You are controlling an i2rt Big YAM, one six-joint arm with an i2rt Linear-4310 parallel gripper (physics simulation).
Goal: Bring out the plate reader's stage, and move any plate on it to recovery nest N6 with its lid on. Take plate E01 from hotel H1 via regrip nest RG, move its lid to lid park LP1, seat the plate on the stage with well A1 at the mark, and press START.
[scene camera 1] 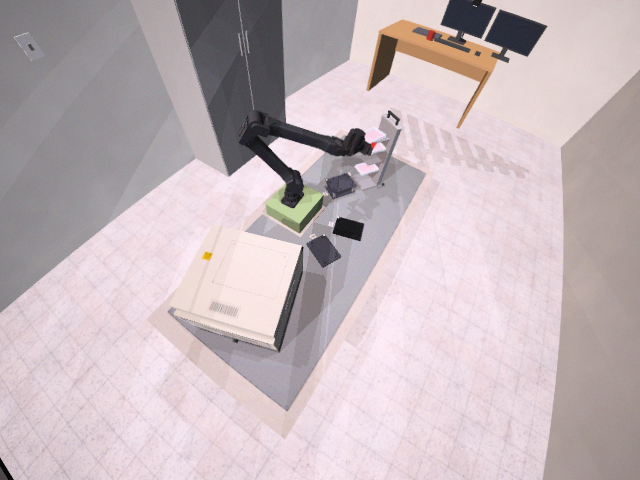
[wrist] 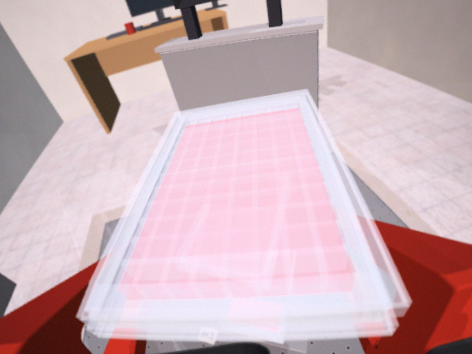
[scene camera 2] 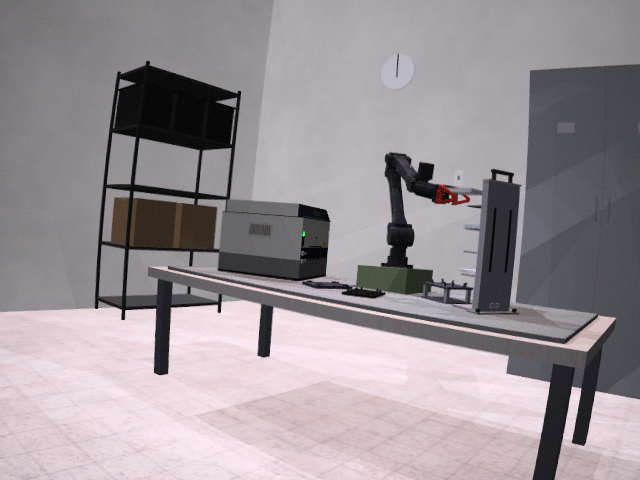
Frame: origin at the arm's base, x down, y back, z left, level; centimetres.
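Where they show: gripper, fingertip midpoint: (scene camera 1: 369, 139) (wrist: 232, 226) (scene camera 2: 463, 199); arm's base at its link origin: (scene camera 1: 292, 198) (scene camera 2: 396, 267).
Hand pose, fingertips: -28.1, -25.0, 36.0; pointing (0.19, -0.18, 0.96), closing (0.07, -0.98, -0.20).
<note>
Things, the pixels of their top centre, and the offset from my fingertips, as dx, dy, dz.
- plate E01 at its top centre: (wrist: 233, 155) (scene camera 1: 372, 134) -3.7, -1.0, +0.4
- regrip nest at its top centre: (scene camera 2: 447, 280) (scene camera 1: 341, 180) +29.6, +8.4, -6.3
My gripper (scene camera 1: 371, 143) (scene camera 2: 454, 196) has red fingers and is shut on the short end of plate E01 (scene camera 1: 375, 136) (scene camera 2: 469, 190) (wrist: 241, 197), a clear lidded plate with pink wells. It holds the plate level, near the top of the grey hotel H1 (scene camera 1: 390, 135) (scene camera 2: 499, 248) (wrist: 241, 70). In the wrist view the plate's far end lies just in front of the hotel's back wall. The regrip nest (scene camera 1: 340, 185) (scene camera 2: 448, 289) stands on the table below.
Two more pink plates (scene camera 1: 367, 168) (scene camera 1: 379, 149) sit on lower hotel shelves. Two flat dark nests (scene camera 1: 348, 229) (scene camera 1: 323, 250) lie between the reader and the arm's green base (scene camera 1: 294, 207) (scene camera 2: 394, 278). A black shelf rack (scene camera 2: 108, 190) and a wooden desk (scene camera 1: 432, 50) stand off the table.
</note>
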